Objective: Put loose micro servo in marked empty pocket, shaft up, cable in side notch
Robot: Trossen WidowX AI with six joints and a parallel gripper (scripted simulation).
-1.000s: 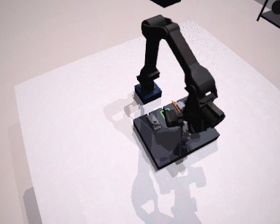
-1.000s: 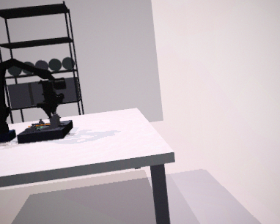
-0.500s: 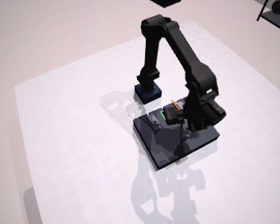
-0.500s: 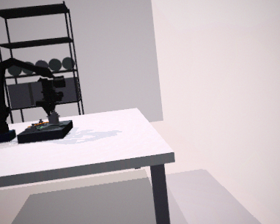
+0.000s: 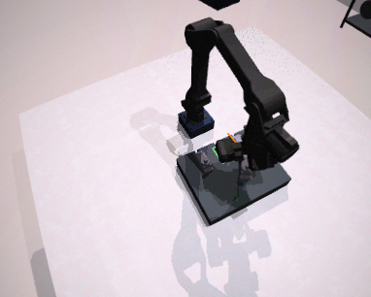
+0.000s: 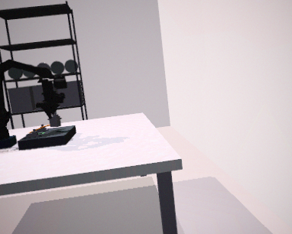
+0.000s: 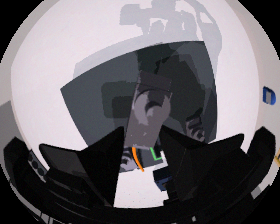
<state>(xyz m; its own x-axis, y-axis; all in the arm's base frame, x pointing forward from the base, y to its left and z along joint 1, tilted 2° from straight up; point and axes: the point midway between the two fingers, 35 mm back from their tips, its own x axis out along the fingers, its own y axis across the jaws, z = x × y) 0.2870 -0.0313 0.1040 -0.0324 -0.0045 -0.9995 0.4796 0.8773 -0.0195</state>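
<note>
Now: gripper tip 100 mm above the dark deck, 20 mm to the left of it and 10 mm short of it.
</note>
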